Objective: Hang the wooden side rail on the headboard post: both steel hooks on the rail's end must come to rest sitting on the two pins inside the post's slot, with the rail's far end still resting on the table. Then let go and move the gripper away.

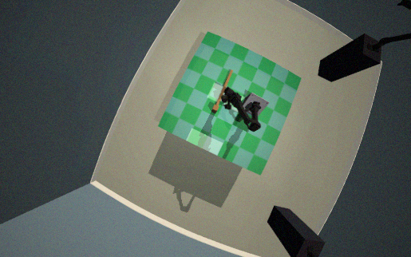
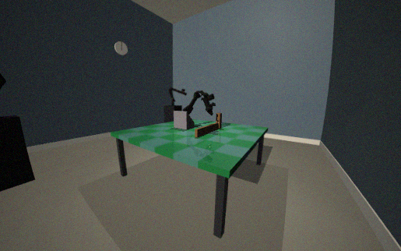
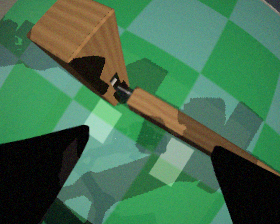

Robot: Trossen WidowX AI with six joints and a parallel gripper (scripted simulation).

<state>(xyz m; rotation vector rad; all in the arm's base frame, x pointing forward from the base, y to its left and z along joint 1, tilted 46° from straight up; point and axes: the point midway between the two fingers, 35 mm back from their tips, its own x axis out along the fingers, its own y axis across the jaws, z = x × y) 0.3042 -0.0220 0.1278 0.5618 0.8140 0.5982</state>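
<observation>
Now: the headboard post 9 cm to the left of my gripper tip, 8 cm below it and 5 cm ahead of it.
</observation>
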